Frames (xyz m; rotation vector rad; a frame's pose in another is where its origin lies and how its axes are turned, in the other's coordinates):
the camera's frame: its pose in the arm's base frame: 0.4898 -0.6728 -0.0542 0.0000 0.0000 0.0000
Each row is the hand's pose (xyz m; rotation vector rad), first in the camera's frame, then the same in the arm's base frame.
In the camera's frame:
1: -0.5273 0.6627 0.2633 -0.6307 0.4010 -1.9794
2: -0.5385 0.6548 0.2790 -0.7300 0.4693 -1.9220
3: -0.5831 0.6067 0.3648 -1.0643 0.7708 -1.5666
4: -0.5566 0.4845 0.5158 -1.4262 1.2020 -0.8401
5: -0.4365 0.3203 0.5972 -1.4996 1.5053 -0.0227
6: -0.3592 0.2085 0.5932 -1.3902 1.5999 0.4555
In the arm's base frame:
1: -0.0375 -0.0101 0.2091 -0.6307 0.4010 -1.9794
2: -0.0487 -0.0180 0.2248 -0.7300 0.4693 -1.9220
3: -0.0933 -0.0661 0.3106 -1.0643 0.7708 -1.5666
4: -0.0668 -0.1883 0.4616 -1.4262 1.2020 -0.8401
5: 0.0533 -0.3525 0.5430 -1.4996 1.5053 -0.0227
6: 0.1306 -0.4643 0.5390 -1.3902 1.5999 0.4555

